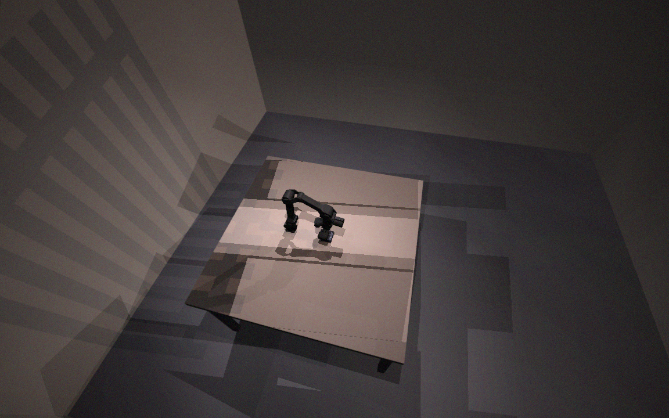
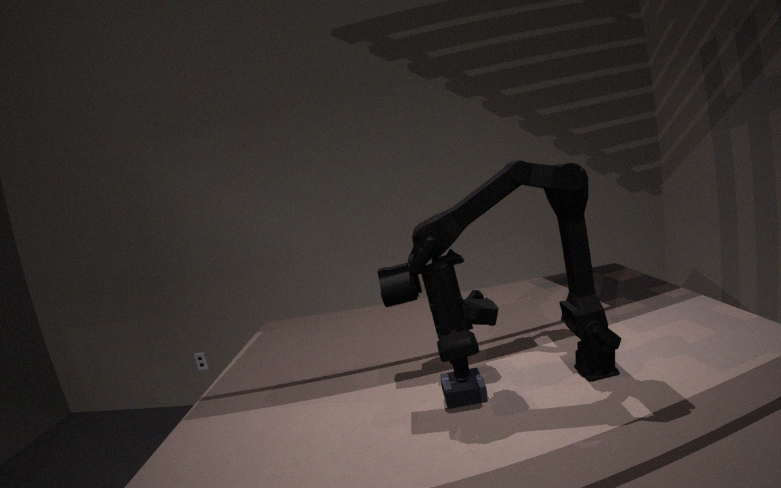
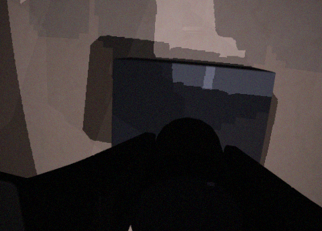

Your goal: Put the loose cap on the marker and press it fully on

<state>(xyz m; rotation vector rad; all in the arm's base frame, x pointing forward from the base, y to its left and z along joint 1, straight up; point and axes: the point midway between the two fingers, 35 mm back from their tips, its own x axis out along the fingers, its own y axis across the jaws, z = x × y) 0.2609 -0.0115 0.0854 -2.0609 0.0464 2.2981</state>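
Right now the dark cap is 20 mm above my gripper tip. Round my gripper tip: grey holder block: 40 mm below.
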